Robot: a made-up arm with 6 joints.
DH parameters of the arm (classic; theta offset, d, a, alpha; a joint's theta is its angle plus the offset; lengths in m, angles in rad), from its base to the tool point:
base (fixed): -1.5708 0 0.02 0
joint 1: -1.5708 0.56 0 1.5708
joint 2: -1.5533 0 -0.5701 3.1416
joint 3: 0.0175 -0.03 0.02 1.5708
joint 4: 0 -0.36 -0.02 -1.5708
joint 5: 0 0.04 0.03 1.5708
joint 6: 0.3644 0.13 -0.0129 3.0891
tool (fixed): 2.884 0.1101 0 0
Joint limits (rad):
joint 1: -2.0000..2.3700
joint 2: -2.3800..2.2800
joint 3: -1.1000..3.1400
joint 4: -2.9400..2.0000
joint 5: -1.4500..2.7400
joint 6: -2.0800..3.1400
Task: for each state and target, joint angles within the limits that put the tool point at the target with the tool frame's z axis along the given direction. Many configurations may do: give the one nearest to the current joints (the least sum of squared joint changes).
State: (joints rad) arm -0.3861 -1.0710 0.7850 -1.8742 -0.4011 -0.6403
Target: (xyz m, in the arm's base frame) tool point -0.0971 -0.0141 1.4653 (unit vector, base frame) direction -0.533 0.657 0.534
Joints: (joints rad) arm 0.1306 -0.1655 1.6328 -1.9158 -0.9202 -0.7327
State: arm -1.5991 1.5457 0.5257 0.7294 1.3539 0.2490
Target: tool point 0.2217 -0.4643 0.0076 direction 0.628 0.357 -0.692
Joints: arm -1.1427 1.8956 0.1936 1.4732 0.8324 0.2397
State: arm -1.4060 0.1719 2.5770 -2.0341 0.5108 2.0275
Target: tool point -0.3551 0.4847 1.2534 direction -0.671 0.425 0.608
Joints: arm -0.8660 -0.7150 1.7875 -1.5427 0.2682 2.1426
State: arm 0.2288 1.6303 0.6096 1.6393 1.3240 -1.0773
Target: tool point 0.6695 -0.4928 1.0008 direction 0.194 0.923 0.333
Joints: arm -0.6329 0.8835 1.0532 1.1011 1.8680 -1.1410
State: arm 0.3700 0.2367 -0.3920 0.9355 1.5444 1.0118
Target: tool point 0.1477 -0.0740 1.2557 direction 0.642 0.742 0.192
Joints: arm -0.4791 -0.3694 0.0443 1.4712 1.3324 0.9943
